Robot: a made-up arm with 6 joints.
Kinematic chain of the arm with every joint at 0, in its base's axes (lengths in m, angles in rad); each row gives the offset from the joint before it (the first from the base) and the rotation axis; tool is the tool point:
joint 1: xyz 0 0 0.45 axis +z
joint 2: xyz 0.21 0 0 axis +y
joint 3: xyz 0 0 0.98 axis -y
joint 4: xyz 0 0 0.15 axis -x
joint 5: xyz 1.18 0 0 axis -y
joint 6: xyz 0.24 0 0 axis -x
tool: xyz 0 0 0
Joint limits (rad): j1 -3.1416..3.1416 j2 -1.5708..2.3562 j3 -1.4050..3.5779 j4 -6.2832..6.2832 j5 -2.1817..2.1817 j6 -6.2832..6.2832
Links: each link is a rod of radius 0.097 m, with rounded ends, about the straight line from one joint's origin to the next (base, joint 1, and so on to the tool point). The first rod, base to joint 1, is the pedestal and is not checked.
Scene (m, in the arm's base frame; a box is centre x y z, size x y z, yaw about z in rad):
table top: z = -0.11
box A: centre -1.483 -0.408 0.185 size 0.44 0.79 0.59 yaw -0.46
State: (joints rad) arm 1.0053 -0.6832 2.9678 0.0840 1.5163 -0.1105
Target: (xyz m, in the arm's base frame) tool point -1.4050 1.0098 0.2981
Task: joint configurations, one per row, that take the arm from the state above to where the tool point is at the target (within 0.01 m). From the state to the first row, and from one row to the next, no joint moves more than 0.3 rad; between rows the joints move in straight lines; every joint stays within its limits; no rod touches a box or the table.
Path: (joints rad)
1: 0.7681 -0.6497 2.8422 0.1109 1.4770 -0.1105
2: 0.5309 -0.6163 2.7165 0.1377 1.4377 -0.1105
3: 0.2937 -0.5828 2.5909 0.1646 1.3984 -0.1105
4: 0.0010 -0.7207 2.5308 0.2095 1.3476 -0.1105
5: -0.2917 -0.8586 2.4707 0.2544 1.2968 -0.1105
6: -0.5844 -0.9965 2.4106 0.2993 1.2460 -0.1105

